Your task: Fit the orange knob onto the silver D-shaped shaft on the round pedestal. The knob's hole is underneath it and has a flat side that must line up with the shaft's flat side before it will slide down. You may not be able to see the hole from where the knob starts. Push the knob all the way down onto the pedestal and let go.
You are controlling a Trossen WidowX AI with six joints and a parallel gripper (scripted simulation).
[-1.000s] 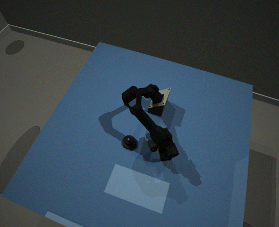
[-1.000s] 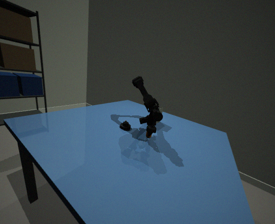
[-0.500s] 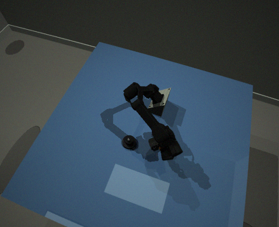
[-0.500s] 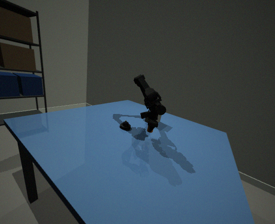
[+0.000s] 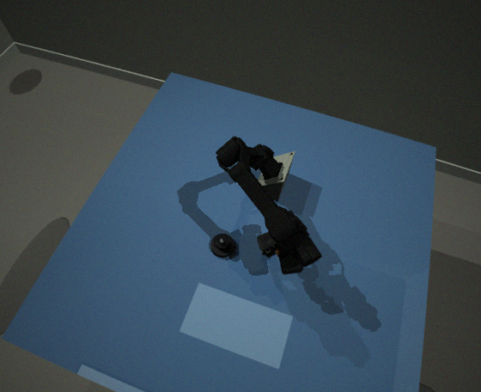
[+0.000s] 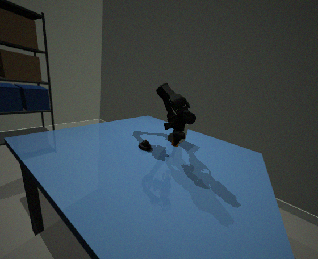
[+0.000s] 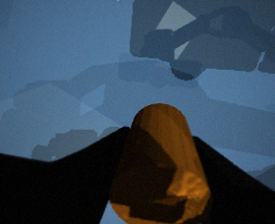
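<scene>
Right now the round dark pedestal is 20 mm ahead of my gripper tip, 210 mm to the right of it and 80 mm below it. From my gripper tip the other things lie so: orange knob 30 mm above.
</scene>
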